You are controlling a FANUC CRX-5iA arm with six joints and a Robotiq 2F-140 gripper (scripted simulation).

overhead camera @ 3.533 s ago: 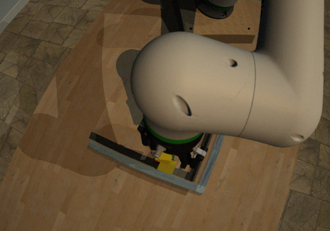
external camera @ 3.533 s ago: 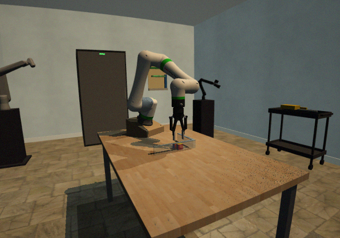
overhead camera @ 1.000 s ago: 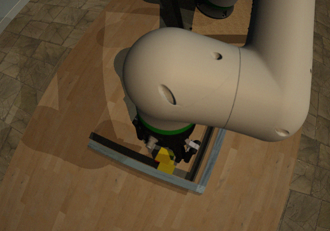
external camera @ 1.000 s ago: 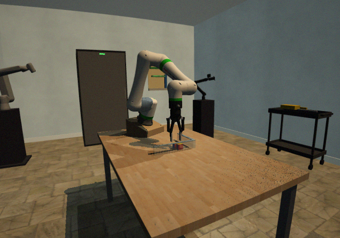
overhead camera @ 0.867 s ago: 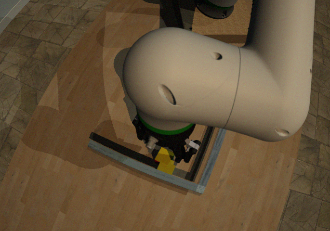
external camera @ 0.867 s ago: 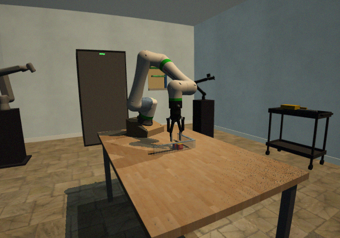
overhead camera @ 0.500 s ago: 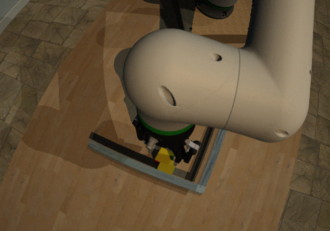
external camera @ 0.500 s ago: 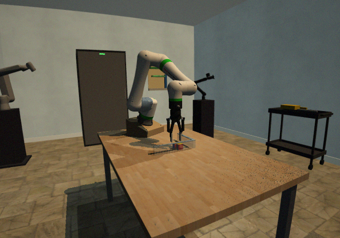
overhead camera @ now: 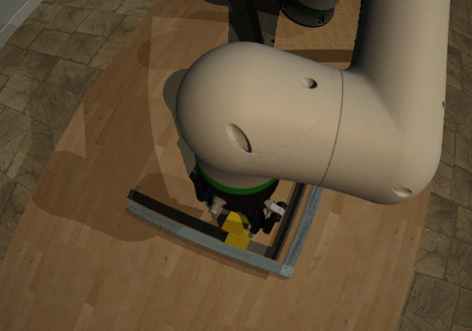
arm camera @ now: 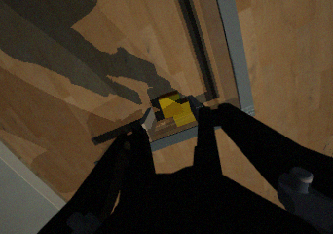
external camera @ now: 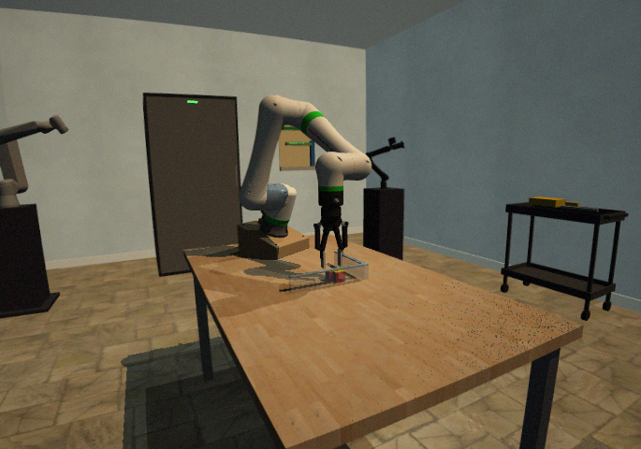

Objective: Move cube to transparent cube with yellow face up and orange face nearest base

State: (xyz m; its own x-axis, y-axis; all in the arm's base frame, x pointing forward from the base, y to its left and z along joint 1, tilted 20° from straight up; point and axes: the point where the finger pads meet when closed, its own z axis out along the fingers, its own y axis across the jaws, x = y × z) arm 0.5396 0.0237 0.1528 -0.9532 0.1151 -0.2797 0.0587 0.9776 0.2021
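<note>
The transparent cube is 60 mm below my hand, 20 mm to the left of it and 20 mm ahead of it. The rest, counted from my hand: grey frame 120 mm to the left, 60 mm behind, 40 mm below.
</note>
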